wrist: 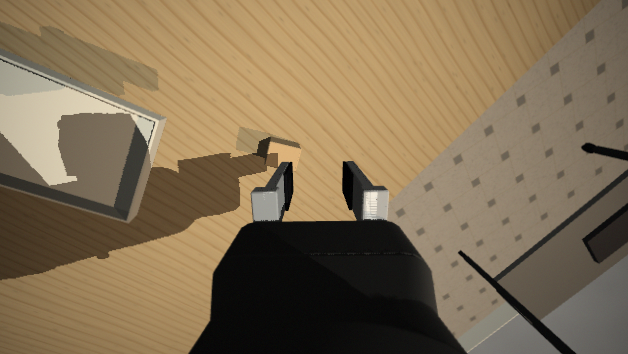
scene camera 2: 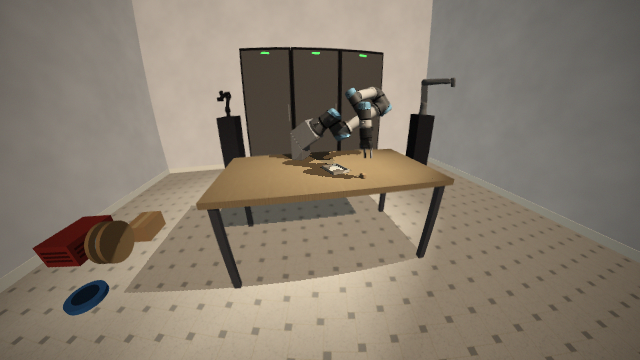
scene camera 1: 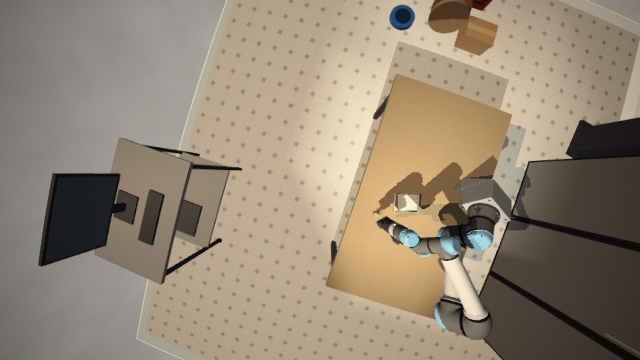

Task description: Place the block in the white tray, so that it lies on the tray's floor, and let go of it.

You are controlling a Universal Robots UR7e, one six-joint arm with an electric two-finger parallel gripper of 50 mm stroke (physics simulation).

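Places are measured from the arm's base along level axes (x ahead, y left, z up), in metres.
Pixels of known places: gripper, fingertip midpoint: (wrist: 317, 176) (scene camera 2: 368, 158) (scene camera 1: 379, 222); arm's base at its link origin: (scene camera 2: 315, 128) (scene camera 1: 483, 212).
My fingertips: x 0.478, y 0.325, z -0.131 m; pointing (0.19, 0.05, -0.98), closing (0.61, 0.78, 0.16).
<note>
Ahead of a thing's pixels: the offset from my fingertips to its top centre. Level surfaces: height alone.
The block @(0.027 m right, 0.000 m ahead, 0.105 m down) (scene camera 1: 376, 212) (scene camera 2: 362, 176) (wrist: 285, 150) is small and light orange-brown. It lies on the wooden table, apart from the tray, partly in shadow. In the wrist view the left finger slightly overlaps its near edge. The white tray @(0.191 m right, 0.160 m back, 0.114 m down) (scene camera 1: 410, 202) (scene camera 2: 334, 169) (wrist: 145, 172) lies to the block's left in the wrist view, and its visible floor bears patches of shadow. My gripper (scene camera 1: 381, 222) (scene camera 2: 368, 155) (wrist: 317, 176) is open with nothing between its fingers. It hangs above the table, with the block below and up-left of the fingers in the wrist view.
The wooden table @(0.134 m down) (scene camera 1: 435, 125) (scene camera 2: 250, 185) carries the arm's grey base (scene camera 1: 482, 192) (scene camera 2: 305, 137). Dark cabinets (scene camera 1: 580, 200) (scene camera 2: 315, 100) stand behind the base. In scene camera 1 a desk (scene camera 1: 135, 187) with a monitor (scene camera 1: 82, 215) stands off to the left.
</note>
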